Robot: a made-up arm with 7 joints.
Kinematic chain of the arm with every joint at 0, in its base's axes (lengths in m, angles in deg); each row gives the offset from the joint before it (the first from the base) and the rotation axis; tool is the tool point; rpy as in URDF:
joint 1: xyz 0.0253 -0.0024 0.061 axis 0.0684 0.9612 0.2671
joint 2: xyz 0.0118 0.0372 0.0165 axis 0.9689 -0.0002 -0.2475
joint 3: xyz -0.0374 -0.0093 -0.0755 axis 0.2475 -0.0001 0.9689
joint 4: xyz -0.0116 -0.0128 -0.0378 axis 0.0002 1 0
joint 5: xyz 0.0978 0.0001 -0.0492 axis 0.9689 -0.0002 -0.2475
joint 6: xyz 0.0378 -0.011 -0.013 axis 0.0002 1 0
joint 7: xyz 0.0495 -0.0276 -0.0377 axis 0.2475 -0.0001 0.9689
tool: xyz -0.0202 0.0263 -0.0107 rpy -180 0 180
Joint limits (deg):
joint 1: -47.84..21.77
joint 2: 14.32..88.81
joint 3: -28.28..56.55
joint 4: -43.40..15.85
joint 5: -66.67..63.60
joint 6: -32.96..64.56
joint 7: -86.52..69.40
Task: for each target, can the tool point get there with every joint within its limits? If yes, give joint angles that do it. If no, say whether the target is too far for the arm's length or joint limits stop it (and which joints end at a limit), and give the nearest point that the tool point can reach.
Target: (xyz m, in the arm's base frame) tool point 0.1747 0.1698 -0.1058
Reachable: yes | joints 8.30 51.09 9.59 2.68 -40.20 -11.96 -48.18
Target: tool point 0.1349 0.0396 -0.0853
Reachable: yes | joints 11.65 46.43 -6.70 -30.87 -23.68 -10.69 25.16
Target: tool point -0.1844 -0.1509 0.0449
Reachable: no: joint limits stop it (at a limit: joint 1, joint 3, joint 4, joint 6, joint 7) | nearest point 0.0202 -0.0510 -0.0126 | short by 0.235 m
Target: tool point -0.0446 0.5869 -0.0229
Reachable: no: too far | nearest point 0.0227 0.3359 0.0013 | short by 0.261 m
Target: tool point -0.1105 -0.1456 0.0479
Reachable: no: joint limits stop it (at a limit: joint 1, joint 3, joint 4, joint 6, joint 7) | nearest point 0.0309 -0.0639 -0.0005 | short by 0.170 m
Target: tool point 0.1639 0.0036 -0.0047
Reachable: yes | joints -23.99 61.55 -9.07 -38.01 -53.16 4.26 44.00
